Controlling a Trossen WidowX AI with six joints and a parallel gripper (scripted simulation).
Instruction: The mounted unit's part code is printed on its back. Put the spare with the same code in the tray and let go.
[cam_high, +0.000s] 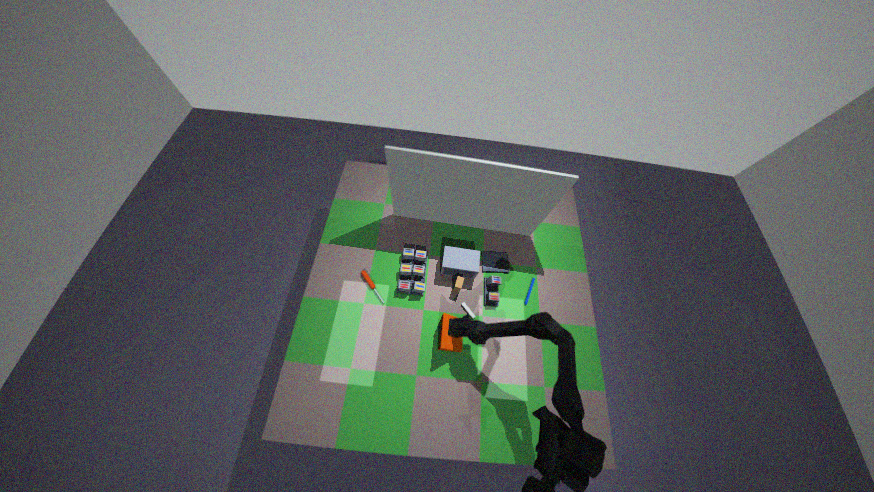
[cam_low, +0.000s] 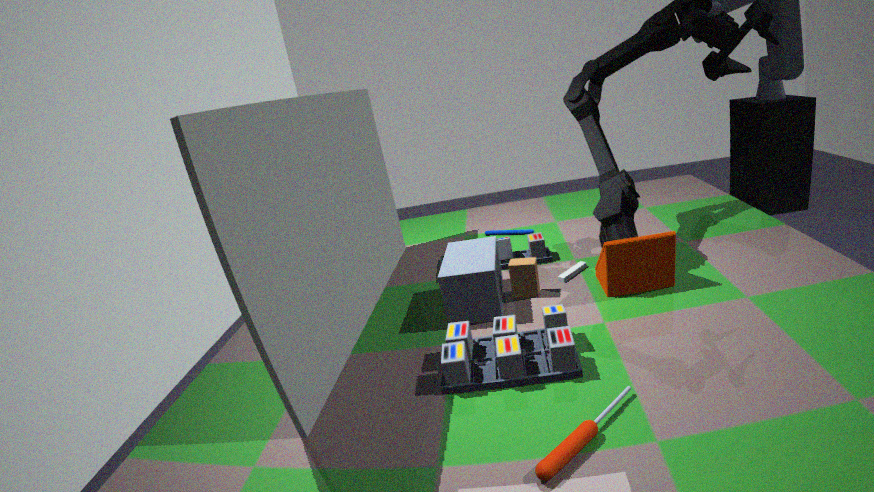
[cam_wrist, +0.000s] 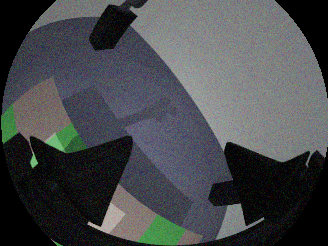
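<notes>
My gripper tip is 71 cm short of the grey mounted unit, 32 cm above it and 22 cm to the right of it. Also, from my gripper tip: spare 58 cm ahead, 33 cm below, 5 cm to the left; small white piece 52 cm ahead, 37 cm below, 15 cm to the left; tan piece 62 cm ahead, 34 cm below, 21 cm to the left.
</notes>
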